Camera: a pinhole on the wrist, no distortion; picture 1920 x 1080 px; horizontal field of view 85.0 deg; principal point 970.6 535.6 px. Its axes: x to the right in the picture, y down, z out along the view. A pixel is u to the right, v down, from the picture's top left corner.
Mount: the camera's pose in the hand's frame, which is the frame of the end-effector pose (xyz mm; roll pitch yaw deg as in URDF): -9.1 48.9 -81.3 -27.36 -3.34 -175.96
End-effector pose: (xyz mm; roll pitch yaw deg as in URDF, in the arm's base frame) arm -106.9 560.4 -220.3 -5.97 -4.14 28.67
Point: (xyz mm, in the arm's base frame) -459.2 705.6 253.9
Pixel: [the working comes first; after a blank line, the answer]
In the camera's frame: 215.9 -455.2 426.7

outside the picture
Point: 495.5 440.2 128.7
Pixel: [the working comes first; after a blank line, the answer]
In the camera's frame: -448.0 277.0 570.5

148 1044
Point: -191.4 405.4 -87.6
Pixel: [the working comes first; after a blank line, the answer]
In the camera's frame: 152.5 38.2 250.8

1608 695
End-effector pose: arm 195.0 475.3 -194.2 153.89 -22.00 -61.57
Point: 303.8 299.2 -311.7
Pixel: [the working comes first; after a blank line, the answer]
In the camera's frame: -131.9 19.6 293.4

500 606
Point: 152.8 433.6 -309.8
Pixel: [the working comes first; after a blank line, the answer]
In the camera's frame: 34.2 -53.9 204.7

1146 260
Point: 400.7 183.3 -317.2
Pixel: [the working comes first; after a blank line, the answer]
In the camera's frame: -260.4 53.2 365.6

224 688
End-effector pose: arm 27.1 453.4 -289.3 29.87 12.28 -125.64
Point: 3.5 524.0 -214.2
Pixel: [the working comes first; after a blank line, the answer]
In the camera's frame: 63.9 -16.9 175.4

1352 435
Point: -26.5 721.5 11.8
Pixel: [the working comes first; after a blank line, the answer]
In the camera's frame: 266.4 -108.0 379.4

1706 237
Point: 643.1 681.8 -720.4
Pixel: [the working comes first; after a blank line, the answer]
In the camera's frame: 396.3 242.8 -540.4

behind the camera
